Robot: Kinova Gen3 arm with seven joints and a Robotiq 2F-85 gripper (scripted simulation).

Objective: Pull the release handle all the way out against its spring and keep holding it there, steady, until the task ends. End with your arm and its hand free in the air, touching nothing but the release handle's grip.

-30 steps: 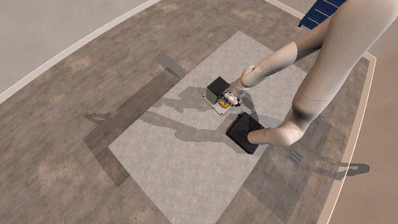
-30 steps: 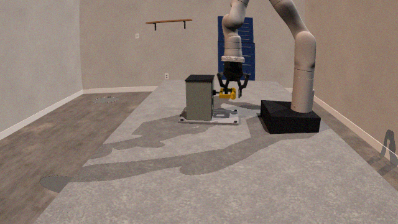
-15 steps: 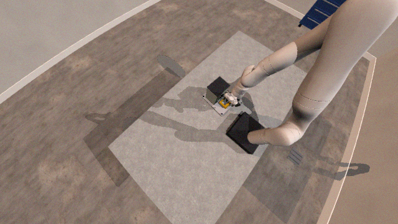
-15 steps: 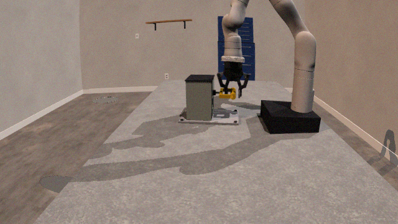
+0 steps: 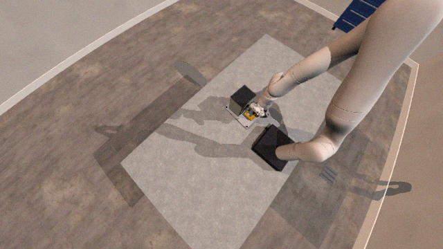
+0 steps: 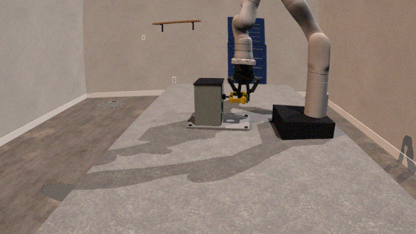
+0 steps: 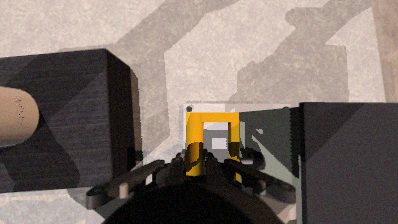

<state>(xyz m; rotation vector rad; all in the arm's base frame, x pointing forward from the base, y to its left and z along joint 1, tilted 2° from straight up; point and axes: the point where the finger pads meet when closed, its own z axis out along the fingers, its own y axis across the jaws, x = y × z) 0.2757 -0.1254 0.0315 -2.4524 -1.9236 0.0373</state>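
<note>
Now: the pale base plate 90 mm ahead of my hand, 20 mm to the right of it and 100 mm below it.
</note>
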